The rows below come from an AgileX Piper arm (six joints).
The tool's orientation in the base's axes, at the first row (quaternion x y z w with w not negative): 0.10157, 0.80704, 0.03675, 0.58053
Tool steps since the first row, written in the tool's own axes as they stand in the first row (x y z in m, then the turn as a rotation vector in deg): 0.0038, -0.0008, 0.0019, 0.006, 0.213, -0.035; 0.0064, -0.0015, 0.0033, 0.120, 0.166, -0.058; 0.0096, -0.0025, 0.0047, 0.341, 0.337, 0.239; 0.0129, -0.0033, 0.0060, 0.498, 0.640, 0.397; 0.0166, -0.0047, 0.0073, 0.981, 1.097, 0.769; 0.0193, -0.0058, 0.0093, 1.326, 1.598, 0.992; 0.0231, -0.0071, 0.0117, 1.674, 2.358, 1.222
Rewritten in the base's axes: 0.0005, -0.0001, -0.0043, -0.009, 0.211, 0.043; 0.0010, -0.0003, -0.0073, -0.071, 0.190, -0.063; 0.0012, -0.0007, -0.0109, 0.162, 0.386, -0.335; 0.0013, -0.0009, -0.0145, 0.301, 0.705, -0.478; 0.0013, -0.0016, -0.0186, 0.560, 1.229, -0.966; 0.0022, -0.0022, -0.0220, 0.726, 1.777, -1.270; 0.0031, -0.0028, -0.0265, 0.929, 2.577, -1.533
